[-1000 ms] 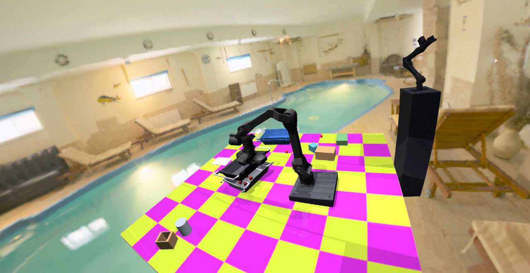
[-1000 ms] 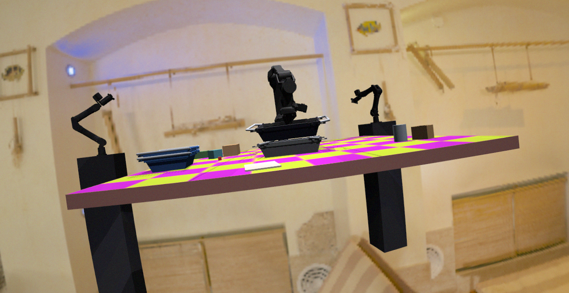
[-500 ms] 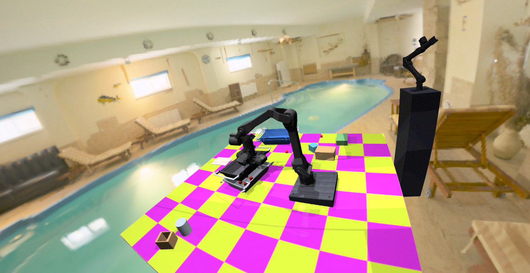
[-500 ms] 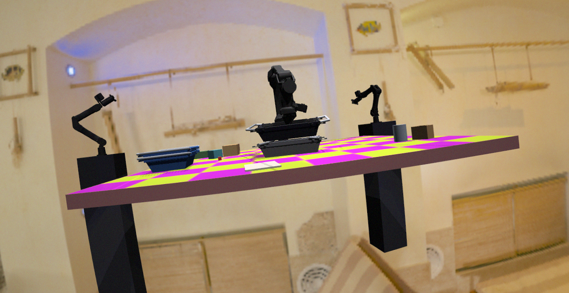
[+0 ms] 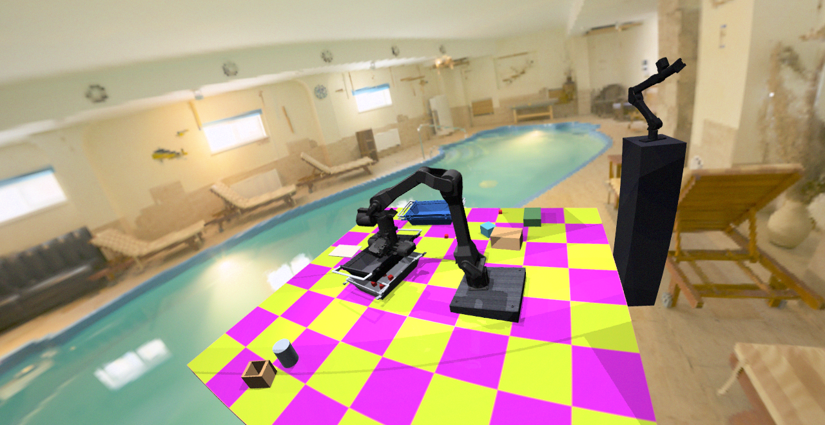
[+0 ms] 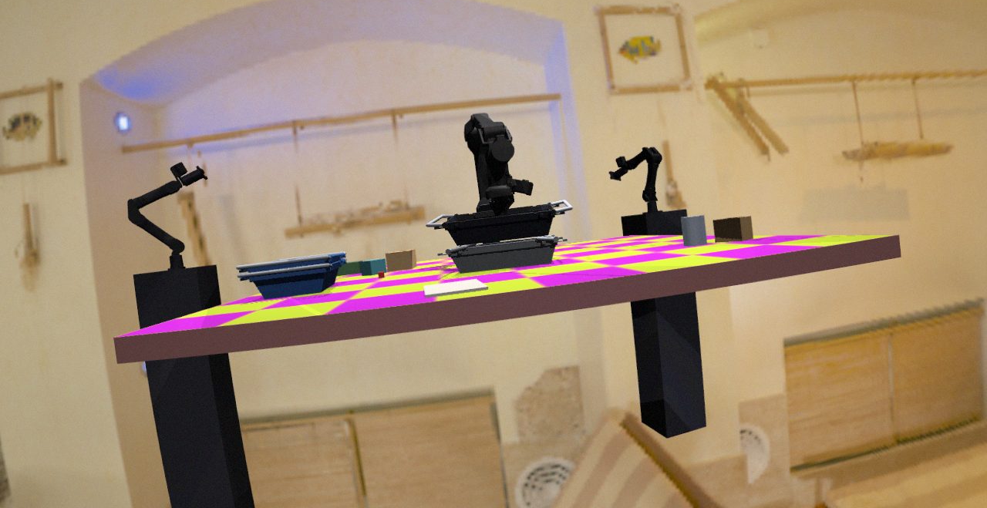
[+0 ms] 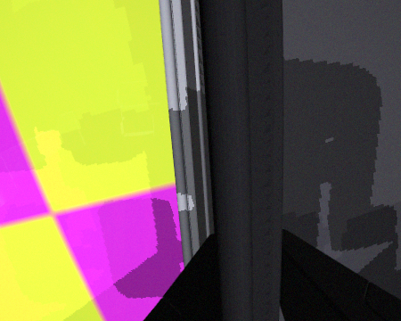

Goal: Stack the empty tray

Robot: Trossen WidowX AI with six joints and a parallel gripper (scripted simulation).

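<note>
Now: the dark tray 7 cm ahead of my gripper tip, 2 cm to the right of it and 2 cm above it. Also, from my gripper tip: grey cylinder: 23 cm ahead, 41 cm to the left, 6 cm below; then teal cube: 32 cm behind, 35 cm to the right, 7 cm below; then white plate: 38 cm ahead, 21 cm to the right, 9 cm below.
</note>
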